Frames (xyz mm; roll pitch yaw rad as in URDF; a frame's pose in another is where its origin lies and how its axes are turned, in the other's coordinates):
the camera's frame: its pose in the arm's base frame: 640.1 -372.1 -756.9 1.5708 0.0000 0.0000
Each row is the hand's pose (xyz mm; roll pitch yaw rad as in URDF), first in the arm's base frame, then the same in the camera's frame.
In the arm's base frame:
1: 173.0 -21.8 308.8 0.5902 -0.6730 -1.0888
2: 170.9 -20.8 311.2 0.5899 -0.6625 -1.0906
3: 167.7 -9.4 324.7 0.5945 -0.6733 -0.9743
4: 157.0 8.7 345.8 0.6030 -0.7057 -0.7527
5: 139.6 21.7 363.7 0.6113 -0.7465 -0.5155
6: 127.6 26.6 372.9 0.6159 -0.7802 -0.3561
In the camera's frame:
1: -467.1 1065.7 -350.3 -1.8532 -0.7655 1.0441
2: -469.2 1068.1 -351.3 -1.8491 -0.7744 1.0362
3: -472.4 1081.6 -362.7 -1.7192 -0.7033 0.9572
4: -483.1 1102.7 -380.8 -1.5137 -0.5472 0.8625
5: -500.5 1120.6 -393.8 -1.3268 -0.3703 0.8160
6: -512.5 1129.8 -398.7 -1.2108 -0.2504 0.8126

